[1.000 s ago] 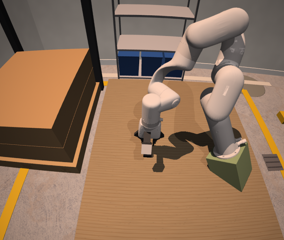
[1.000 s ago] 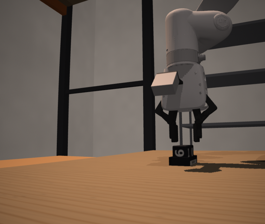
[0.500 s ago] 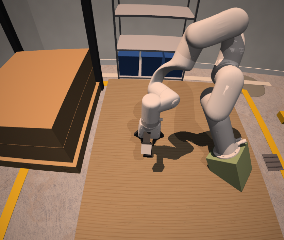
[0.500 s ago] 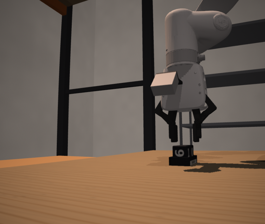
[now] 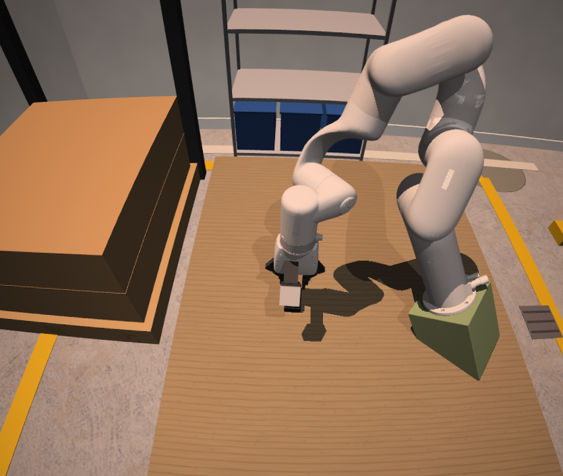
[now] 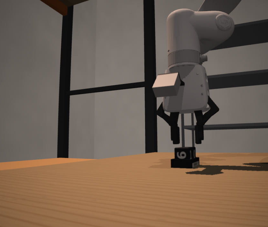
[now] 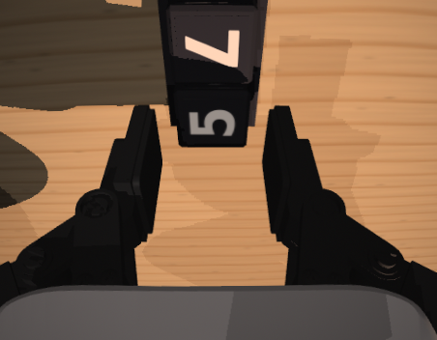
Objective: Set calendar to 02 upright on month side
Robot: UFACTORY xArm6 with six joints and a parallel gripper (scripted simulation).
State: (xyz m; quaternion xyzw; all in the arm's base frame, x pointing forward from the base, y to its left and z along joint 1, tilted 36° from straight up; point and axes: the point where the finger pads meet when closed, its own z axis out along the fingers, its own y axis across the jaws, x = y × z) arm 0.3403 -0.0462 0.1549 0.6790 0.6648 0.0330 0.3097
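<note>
Now: the black calendar tray 60 mm below my hand and 20 mm to the left of it. Also, from my hand: cube 40 mm below, 30 mm to the left.
</note>
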